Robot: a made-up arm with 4 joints.
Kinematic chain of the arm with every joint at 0, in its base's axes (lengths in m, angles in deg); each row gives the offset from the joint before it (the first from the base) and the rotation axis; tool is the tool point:
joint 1: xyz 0 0 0.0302 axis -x
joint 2: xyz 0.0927 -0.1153 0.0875 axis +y
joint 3: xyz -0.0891 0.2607 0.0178 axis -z
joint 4: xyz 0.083 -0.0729 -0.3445 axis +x
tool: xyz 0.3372 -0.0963 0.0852
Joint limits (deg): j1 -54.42..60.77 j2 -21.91..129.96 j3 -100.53..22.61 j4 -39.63..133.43
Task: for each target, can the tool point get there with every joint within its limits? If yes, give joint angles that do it. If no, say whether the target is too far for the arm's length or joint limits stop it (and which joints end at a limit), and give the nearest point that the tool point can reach.
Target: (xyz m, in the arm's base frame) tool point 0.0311 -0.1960 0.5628
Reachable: no: joint limits stop it (at a limit: joint 1, joint 2, joint 3, joint 4) | nearest point -0.0123 0.1128 0.6571 | short by 0.326 m
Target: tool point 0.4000 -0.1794 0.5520
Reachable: no: joint limits stop it (at a limit: joint 1, joint 2, joint 3) | nearest point 0.4028 -0.1572 0.1579 | short by 0.395 m
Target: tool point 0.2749 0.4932 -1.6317
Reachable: no: too far | nearest point 0.1738 0.1939 -0.6232 | short by 1.057 m
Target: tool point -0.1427 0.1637 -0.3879
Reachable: yes | joints 4.52 67.33 -28.85 79.95
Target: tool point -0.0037 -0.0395 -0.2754
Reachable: yes | joints -11.42 63.61 9.22 7.57
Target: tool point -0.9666 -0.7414 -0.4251
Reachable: no: too far | nearest point -0.3273 -0.2081 -0.1956 | short by 0.864 m
